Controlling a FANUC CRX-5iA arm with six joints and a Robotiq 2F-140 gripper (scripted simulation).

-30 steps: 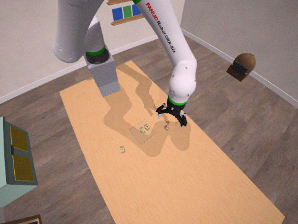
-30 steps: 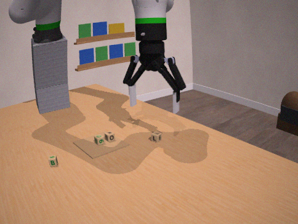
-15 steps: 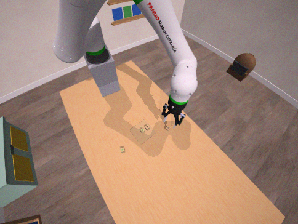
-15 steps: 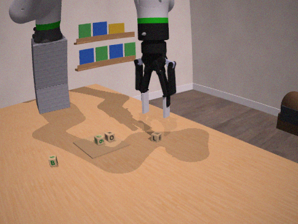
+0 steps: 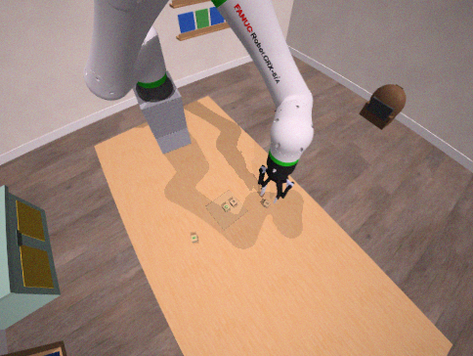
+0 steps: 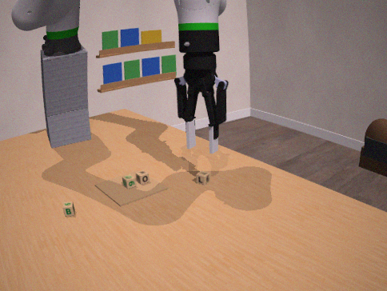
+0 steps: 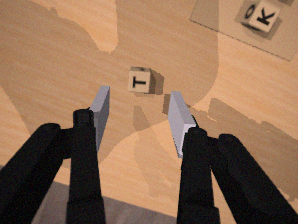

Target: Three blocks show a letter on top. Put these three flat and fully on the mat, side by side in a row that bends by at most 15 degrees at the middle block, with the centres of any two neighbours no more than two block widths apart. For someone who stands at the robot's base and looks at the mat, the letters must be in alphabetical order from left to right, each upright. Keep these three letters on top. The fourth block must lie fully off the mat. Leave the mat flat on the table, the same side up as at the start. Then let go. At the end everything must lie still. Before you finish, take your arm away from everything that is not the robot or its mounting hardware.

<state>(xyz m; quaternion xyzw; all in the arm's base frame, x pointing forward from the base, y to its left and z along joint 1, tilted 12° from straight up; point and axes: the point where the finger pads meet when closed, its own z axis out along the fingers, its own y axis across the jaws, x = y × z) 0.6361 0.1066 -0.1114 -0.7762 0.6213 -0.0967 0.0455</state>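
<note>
My hand is 11 cm past the thin tan mat, 15 cm to the left of it and 12 cm above it.
</note>
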